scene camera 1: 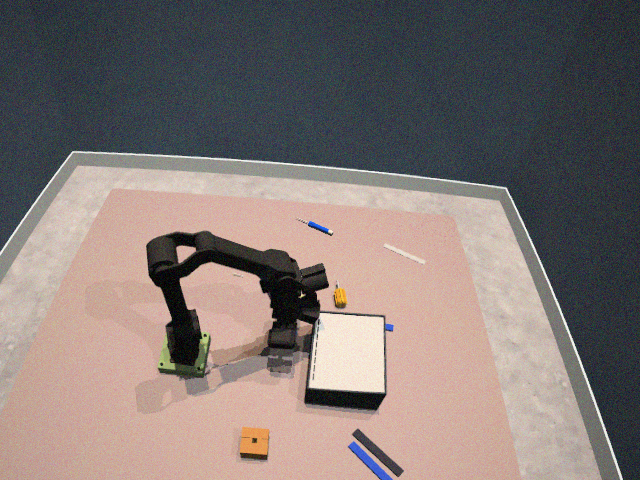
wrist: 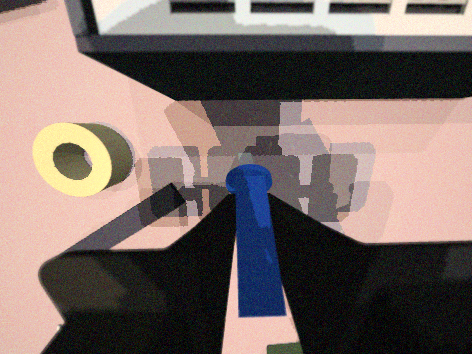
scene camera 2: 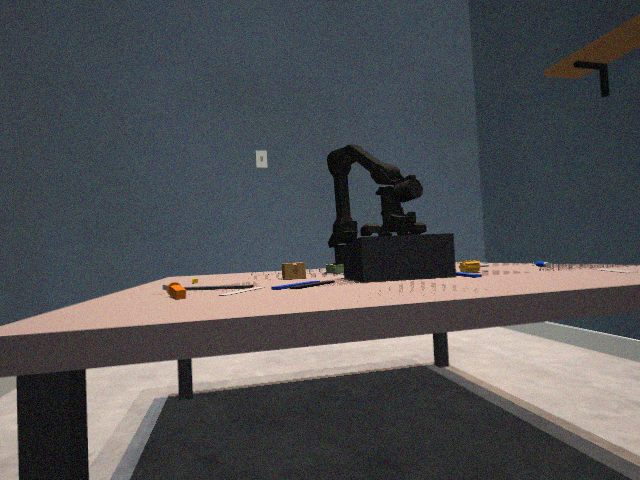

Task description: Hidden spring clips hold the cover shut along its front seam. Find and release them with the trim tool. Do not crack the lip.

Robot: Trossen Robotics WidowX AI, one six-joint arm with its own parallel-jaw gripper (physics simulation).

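Pixels of known places: gripper, fingertip midpoint: (wrist: 248, 200); arm's base, origin of the base link: (scene camera 1: 184, 353) (scene camera 2: 343, 263).
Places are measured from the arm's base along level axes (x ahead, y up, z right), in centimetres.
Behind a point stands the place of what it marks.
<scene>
The black box (scene camera 1: 345, 398) @(x 40.7, y 2.5, z 8.3 cm) (scene camera 2: 408, 258) @(x 49.9, y 1.8, z -2.3 cm) (wrist: 300, 75) @(x 31.7, y 3.4, z -7.1 cm) has a cream cover (scene camera 1: 351, 351) @(x 41.4, y 6.1, z -2.6 cm). A row of dark slots (scene camera 1: 314, 356) @(x 32.6, y 5.4, z -0.7 cm) (wrist: 281, 7) @(x 33.1, y 5.2, z -8.4 cm) runs along the cover's edge nearest the arm base. My gripper (wrist: 248, 200) @(x 25.5, y 1.6, z -9.1 cm) is shut on the blue trim tool (wrist: 257, 260) @(x 24.8, y 5.6, z -9.2 cm), seen between the fingers in the wrist view, with a round blue collar and a small pale tip beyond it. The tool shows below the box wall in that view, apart from it in the picture; its height is unclear. In the scene views the fingertips and tool are hidden or too dark to tell. No clips are visible.
A yellow ring (wrist: 72, 160) @(x 27.9, y -1.9, z -21.9 cm) and a dark bar (wrist: 130, 217) @(x 22.7, y -2.5, z -19.0 cm) are left of the tool. A yellow-handled tool (scene camera 1: 340, 297) @(x 39.2, y -0.2, z -23.4 cm) (scene camera 2: 469, 266) @(x 41.2, y -1.2, z -22.9 cm) lies behind the box. A blue screwdriver (scene camera 1: 320, 227) @(x 32.1, y -1.7, z -52.6 cm), white strip (scene camera 1: 404, 253) @(x 60.6, y -2.8, z -45.9 cm), orange block (scene camera 1: 254, 442) @(x 20.7, y -0.7, z 20.2 cm) and dark strip (scene camera 1: 377, 452) @(x 49.4, y -2.5, z 19.7 cm) lie farther off.
</scene>
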